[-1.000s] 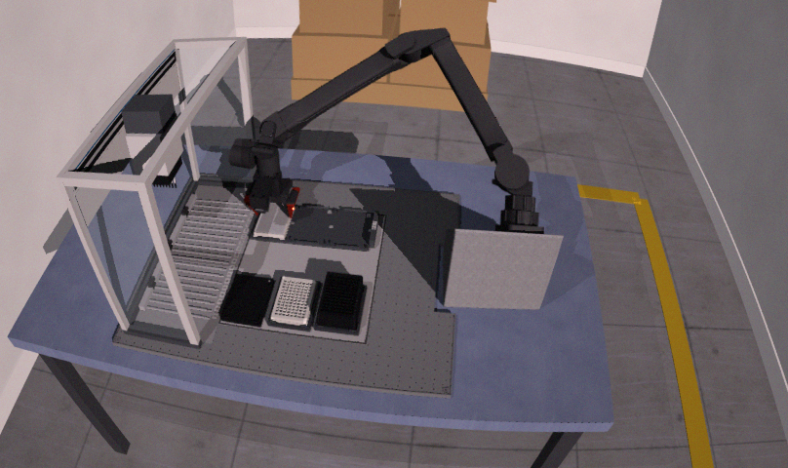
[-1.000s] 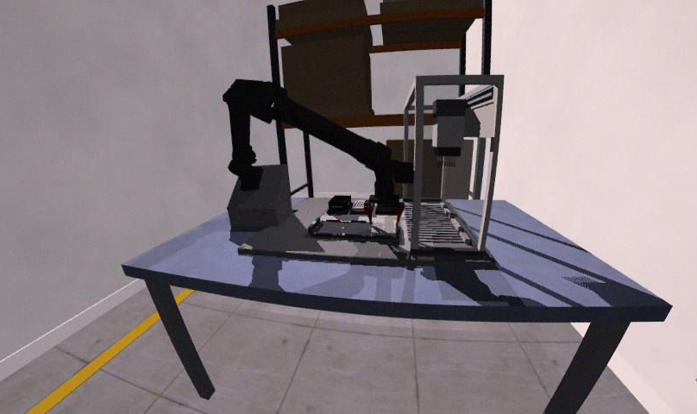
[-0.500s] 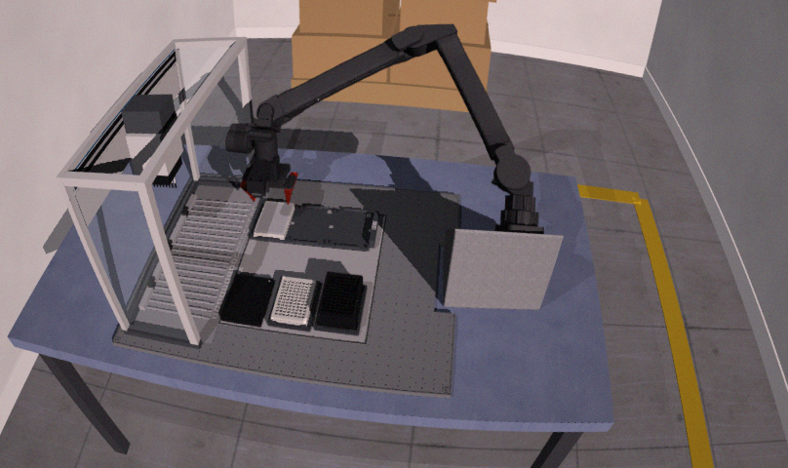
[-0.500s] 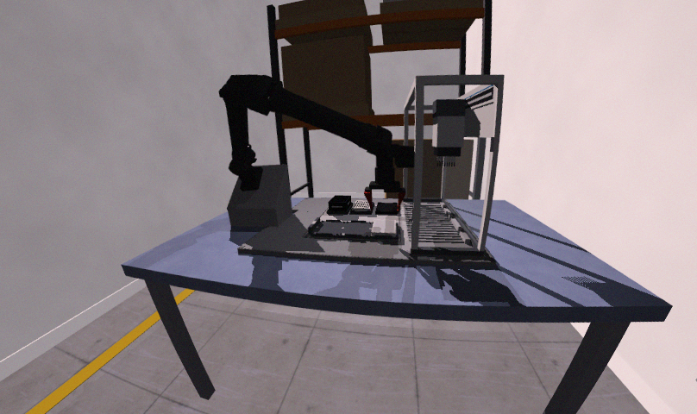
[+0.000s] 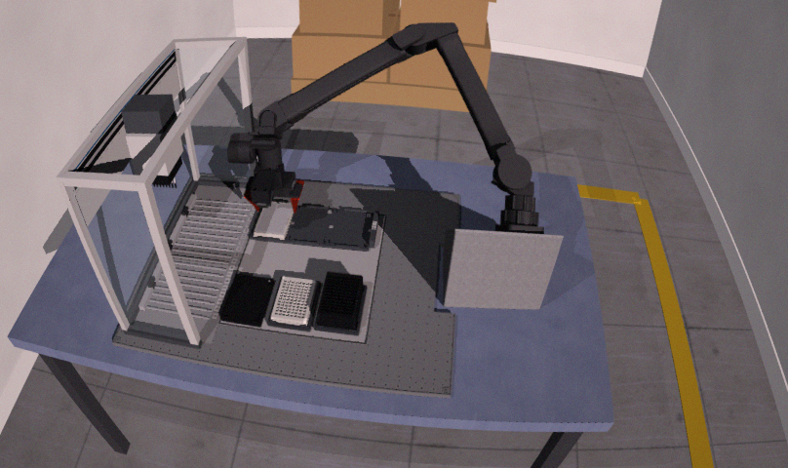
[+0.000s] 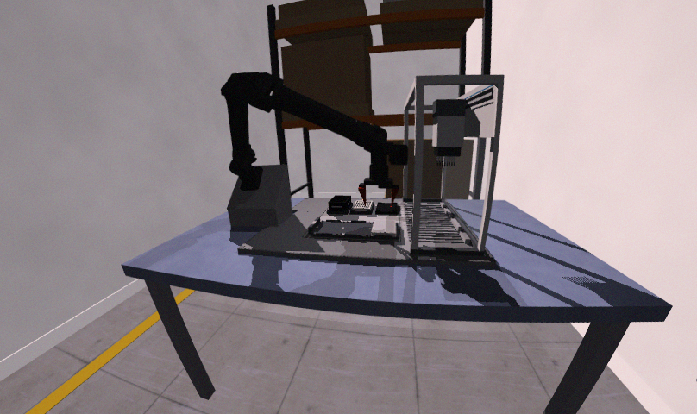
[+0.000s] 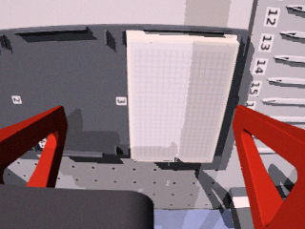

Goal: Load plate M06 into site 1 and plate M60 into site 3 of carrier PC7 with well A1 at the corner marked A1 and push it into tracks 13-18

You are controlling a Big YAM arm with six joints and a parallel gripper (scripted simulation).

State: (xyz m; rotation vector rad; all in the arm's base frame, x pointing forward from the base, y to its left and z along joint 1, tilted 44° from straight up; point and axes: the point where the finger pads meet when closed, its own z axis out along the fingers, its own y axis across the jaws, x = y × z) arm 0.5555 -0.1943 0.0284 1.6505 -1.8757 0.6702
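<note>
My hand is 23 cm to the right of the white 96-well plate M06, 8 cm above it and 6 cm past it. Also, from my hand: dark plate carrier PC7: 9 cm behind, 8 cm below, 3 cm to the right; then plate nest S2: 23 cm to the left, 9 cm below, 6 cm behind; then black nest S3: 22 cm to the left, 9 cm below, 5 cm ahead.
</note>
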